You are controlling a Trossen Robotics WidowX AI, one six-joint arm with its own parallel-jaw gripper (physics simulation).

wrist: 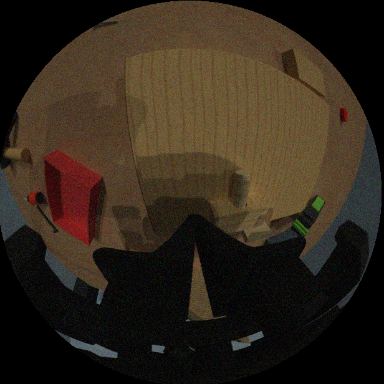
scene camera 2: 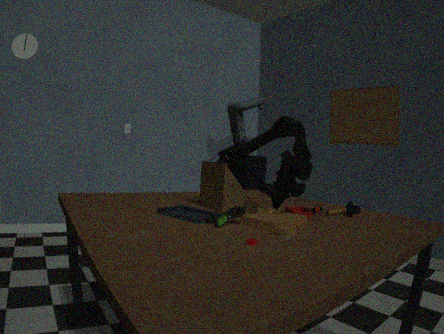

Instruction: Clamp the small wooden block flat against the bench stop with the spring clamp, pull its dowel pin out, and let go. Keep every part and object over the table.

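Frame: origin at the arm's base, x back, y left, z down, level; millimetres.
Seen in the pictures: gripper, between the fingertips: point(scene camera 2: 274, 210); arm's base, origin of its link: point(scene camera 2: 216, 171).
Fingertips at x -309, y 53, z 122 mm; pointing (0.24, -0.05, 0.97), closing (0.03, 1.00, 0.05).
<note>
Offsets run from my fingertips to a thing's top centre.
The small wooden block point(wrist: 231, 218) is at the near edge of the ribbed wooden board @(dx -57, dy -56, dz +3 mm) point(wrist: 200, 100) point(scene camera 2: 287, 225) in the wrist view, turned at an angle. Its pale dowel pin point(wrist: 240, 187) is in the block. A small pale wood piece point(wrist: 257, 232) is beside the block; I cannot tell whether it is part of the bench stop. The black and green spring clamp point(wrist: 308, 217) point(scene camera 2: 223, 219) lies right of the block in the wrist view, near the board's edge. My gripper point(wrist: 193, 219) point(scene camera 2: 276, 206) is shut and empty, low and left of the block in the wrist view. Its fingers hide the area below.
A red open box @(dx +8, dy +160, dz +10 mm) point(wrist: 75, 195) point(scene camera 2: 300, 210) is at left in the wrist view, with a red-and-black tool point(wrist: 36, 198) and a mallet @(dx -101, dy +355, dz -3 mm) point(wrist: 17, 154) point(scene camera 2: 345, 209) beyond. A tall wooden wedge point(scene camera 2: 212, 185), a blue tray @(dx +183, dy -259, dz +17 mm) point(scene camera 2: 182, 214) and a red cap @(dx -188, dy -289, dz +24 mm) point(scene camera 2: 251, 241) point(wrist: 343, 115) are on the table.
</note>
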